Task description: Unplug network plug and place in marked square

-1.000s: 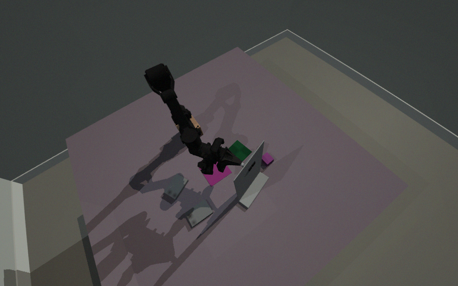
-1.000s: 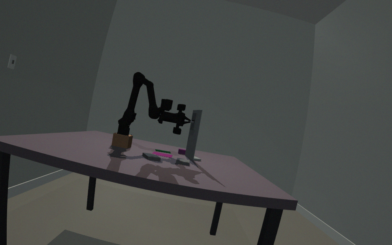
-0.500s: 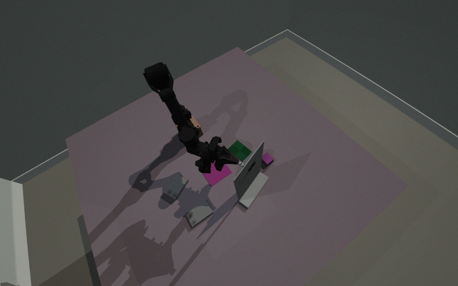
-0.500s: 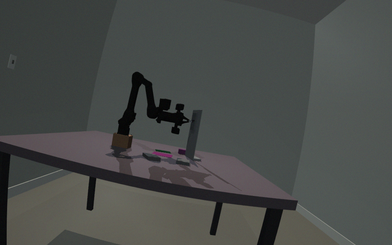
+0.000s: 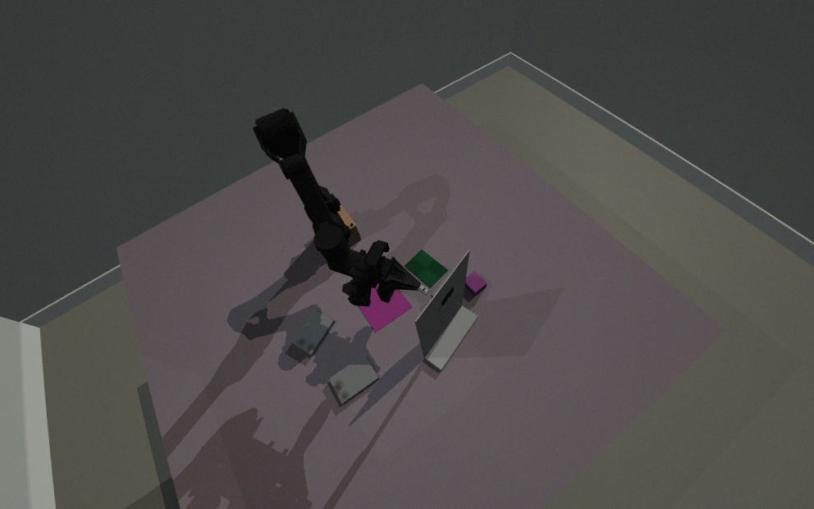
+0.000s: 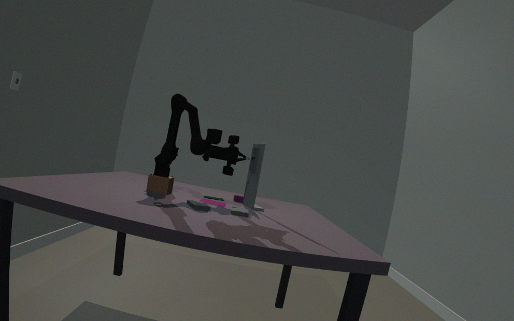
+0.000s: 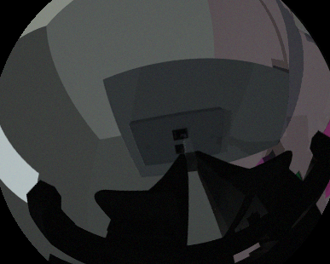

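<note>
My gripper tip is now 110 mm past the magenta square, 70 mm to the left of it and 230 mm above it. Round my gripper tip: upright grey panel (60 mm ahead, 30 mm to the left, 90 mm below); green board (130 mm behind, 90 mm to the left, 230 mm below).
</note>
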